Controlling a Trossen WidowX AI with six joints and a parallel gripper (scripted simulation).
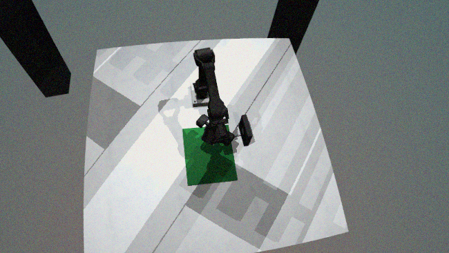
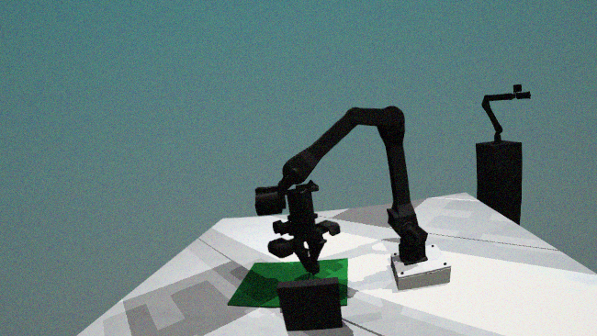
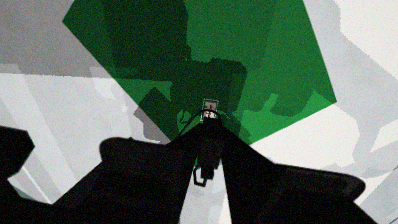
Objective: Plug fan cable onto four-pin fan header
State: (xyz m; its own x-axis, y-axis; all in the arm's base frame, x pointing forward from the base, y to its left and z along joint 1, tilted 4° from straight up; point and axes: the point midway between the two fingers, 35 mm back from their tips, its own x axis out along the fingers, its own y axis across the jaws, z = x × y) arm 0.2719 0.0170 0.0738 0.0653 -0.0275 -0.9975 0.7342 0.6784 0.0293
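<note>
The whitish fan header lies 6 cm below my gripper tip. From my gripper tip the other things lie so: black plug 1 cm behind, 1 cm to the left, 1 cm above; then green board 6 cm ahead, 3 cm to the right, 8 cm below; then black fan 1 cm behind, 15 cm to the left, 1 cm below.
</note>
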